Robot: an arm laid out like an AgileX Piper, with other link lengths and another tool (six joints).
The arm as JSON. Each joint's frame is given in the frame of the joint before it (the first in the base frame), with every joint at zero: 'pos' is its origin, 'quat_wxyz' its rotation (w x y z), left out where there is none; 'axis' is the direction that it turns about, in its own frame. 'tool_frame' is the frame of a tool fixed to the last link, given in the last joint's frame.
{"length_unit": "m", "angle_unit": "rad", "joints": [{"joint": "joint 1", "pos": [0.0, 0.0, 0.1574], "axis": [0.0, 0.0, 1.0]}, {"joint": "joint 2", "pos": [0.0, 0.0, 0.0], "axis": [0.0, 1.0, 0.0]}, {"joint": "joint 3", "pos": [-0.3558, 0.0, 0.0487], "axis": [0.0, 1.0, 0.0]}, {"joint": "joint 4", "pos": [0.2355, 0.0, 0.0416], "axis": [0.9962, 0.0, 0.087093]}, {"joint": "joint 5", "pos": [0.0, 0.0, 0.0], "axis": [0.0, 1.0, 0.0]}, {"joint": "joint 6", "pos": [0.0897, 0.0, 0.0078], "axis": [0.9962, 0.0, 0.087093]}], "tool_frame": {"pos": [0.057, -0.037, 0.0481], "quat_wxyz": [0.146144, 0.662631, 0.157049, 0.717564]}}
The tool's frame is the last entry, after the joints.
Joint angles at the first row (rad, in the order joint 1, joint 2, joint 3, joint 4, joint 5, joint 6):
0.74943, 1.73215, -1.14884, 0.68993, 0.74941, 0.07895
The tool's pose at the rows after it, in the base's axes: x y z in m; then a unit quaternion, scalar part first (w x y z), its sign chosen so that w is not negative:
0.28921, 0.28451, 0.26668, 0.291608, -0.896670, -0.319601, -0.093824
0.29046, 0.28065, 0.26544, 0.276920, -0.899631, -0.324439, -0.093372
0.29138, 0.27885, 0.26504, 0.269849, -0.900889, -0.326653, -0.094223
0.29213, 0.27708, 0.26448, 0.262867, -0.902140, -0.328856, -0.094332
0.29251, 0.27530, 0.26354, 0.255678, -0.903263, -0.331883, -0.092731
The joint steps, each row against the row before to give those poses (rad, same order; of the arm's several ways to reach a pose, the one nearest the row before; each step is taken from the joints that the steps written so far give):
-0.00114, -0.00001, 0.00002, -0.04709, 0.00000, 0.01509
0.00001, 0.00001, -0.00003, -0.04352, 0.00394, 0.02208
-0.00001, -0.00001, 0.00000, -0.02082, 0.00003, 0.01006
0.00002, 0.00028, 0.00000, -0.02029, 0.00131, 0.00998
-0.00001, 0.00085, 0.00001, -0.02003, 0.00470, 0.00868

